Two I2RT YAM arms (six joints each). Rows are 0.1 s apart.
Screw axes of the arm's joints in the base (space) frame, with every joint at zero. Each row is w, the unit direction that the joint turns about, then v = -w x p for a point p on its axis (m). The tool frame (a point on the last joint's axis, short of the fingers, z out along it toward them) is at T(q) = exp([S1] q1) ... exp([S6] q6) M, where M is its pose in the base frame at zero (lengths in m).
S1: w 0 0 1 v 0 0 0
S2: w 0 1 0 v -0.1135 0 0.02
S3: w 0 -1 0 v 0.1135 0 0.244
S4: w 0 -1 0 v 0.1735 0 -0.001
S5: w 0 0 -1 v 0 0.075 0
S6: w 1 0 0 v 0 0.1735 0
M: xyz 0.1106 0 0.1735 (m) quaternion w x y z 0.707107 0 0.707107 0
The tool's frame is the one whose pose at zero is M.
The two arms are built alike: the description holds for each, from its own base.
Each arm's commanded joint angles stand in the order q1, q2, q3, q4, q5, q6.
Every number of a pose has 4 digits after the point. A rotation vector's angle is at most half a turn.
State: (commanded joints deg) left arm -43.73 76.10 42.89 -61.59 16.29 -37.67; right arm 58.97 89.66 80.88 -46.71 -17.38 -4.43
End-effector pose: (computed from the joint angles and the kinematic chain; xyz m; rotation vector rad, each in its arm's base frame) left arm 0.1270 -0.1354 0.1780 -0.1352 -2.8808 0.2341; right arm 0.1615 0.2890 0.3104 -1.4977 2.1858 0.7362
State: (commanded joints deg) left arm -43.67 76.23 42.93 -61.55 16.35 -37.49; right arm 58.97 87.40 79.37 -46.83 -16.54 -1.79
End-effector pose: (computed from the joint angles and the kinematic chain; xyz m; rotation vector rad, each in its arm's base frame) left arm 0.1274 -0.1355 0.1778 -0.1379 -2.8796 0.2351; right arm 0.1569 0.2805 0.3140 -1.4410 2.2177 0.7375
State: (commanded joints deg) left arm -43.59 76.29 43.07 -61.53 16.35 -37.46; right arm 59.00 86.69 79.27 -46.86 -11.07 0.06
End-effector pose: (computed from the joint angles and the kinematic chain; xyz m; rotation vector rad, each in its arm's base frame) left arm 0.1280 -0.1357 0.1782 -0.1371 -2.8810 0.2372; right arm 0.1585 0.2770 0.3165 -1.3600 2.2405 0.6369
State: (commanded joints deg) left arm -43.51 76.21 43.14 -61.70 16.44 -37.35; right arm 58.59 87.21 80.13 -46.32 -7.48 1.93
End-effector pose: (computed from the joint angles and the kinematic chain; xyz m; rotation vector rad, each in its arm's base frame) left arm 0.1281 -0.1355 0.1787 -0.1376 -2.8798 0.2391; right arm 0.1643 0.2779 0.3188 -1.2802 2.2564 0.5787
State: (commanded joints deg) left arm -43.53 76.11 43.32 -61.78 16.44 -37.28; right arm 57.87 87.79 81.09 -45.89 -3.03 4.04
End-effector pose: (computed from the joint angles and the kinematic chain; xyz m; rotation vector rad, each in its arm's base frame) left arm 0.1282 -0.1357 0.1797 -0.1407 -2.8820 0.2428; right arm 0.1722 0.2777 0.3213 -1.1802 2.2741 0.5043
